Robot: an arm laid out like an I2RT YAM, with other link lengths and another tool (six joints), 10 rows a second.
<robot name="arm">
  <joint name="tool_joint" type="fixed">
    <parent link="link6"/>
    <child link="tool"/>
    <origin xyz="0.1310 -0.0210 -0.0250" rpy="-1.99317 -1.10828 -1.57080"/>
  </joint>
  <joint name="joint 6" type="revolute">
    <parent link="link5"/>
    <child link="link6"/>
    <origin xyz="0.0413 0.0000 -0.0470" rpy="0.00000 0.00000 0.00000"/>
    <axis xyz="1 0 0"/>
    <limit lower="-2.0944" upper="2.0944"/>
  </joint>
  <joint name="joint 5" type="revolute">
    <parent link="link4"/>
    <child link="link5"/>
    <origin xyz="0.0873 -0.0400 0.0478" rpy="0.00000 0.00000 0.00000"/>
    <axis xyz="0 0 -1"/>
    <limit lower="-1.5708" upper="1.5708"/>
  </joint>
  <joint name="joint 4" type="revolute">
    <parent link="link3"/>
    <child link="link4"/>
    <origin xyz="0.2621 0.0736 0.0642" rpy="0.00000 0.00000 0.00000"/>
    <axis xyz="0 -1 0"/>
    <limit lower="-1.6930" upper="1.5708"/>
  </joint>
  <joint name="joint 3" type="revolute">
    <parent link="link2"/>
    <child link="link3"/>
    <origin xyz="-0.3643 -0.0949 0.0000" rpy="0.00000 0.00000 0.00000"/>
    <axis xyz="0 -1 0"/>
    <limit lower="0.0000" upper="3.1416"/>
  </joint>
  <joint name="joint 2" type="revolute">
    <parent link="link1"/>
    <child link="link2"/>
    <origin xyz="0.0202 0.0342 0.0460" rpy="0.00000 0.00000 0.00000"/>
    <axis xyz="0 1 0"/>
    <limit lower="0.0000" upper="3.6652"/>
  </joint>
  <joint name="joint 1" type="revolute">
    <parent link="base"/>
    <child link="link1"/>
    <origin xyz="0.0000 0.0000 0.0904" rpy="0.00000 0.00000 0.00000"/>
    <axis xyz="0 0 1"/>
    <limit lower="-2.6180" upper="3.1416"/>
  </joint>
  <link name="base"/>
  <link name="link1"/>
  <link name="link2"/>
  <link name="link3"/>
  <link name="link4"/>
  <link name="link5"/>
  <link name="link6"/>
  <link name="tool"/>
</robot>
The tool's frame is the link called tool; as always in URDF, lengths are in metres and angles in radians.
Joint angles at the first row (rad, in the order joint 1, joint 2, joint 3, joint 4, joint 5, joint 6):
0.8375, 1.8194, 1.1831, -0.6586, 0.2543, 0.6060
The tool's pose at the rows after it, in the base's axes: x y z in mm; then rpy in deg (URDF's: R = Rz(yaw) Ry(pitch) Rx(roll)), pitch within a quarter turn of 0, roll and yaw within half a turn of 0:
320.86 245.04 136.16 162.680 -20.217 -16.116
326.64 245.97 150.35 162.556 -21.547 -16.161
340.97 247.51 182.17 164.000 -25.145 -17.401
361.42 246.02 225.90 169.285 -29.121 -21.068
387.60 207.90 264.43 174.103 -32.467 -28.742
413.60 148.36 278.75 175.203 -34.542 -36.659
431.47 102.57 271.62 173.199 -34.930 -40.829
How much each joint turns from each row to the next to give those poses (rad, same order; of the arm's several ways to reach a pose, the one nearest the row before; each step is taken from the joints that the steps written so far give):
0.0000, -0.0003, 0.0119, -0.0183, 0.0049, -0.0065
0.0000, -0.0061, 0.0423, -0.0390, 0.0214, -0.0046
-0.0042, -0.0225, 0.0748, -0.0473, 0.0469, -0.0072
-0.0267, -0.0454, 0.0748, -0.0114, 0.0263, -0.0168
-0.0973, -0.0599, 0.0350, 0.0008, 0.0214, -0.0199
-0.1392, -0.0252, 0.0050, 0.0076, 0.0179, -0.0267
-0.1095, 0.0202, -0.0004, 0.0061, 0.0053, -0.0251

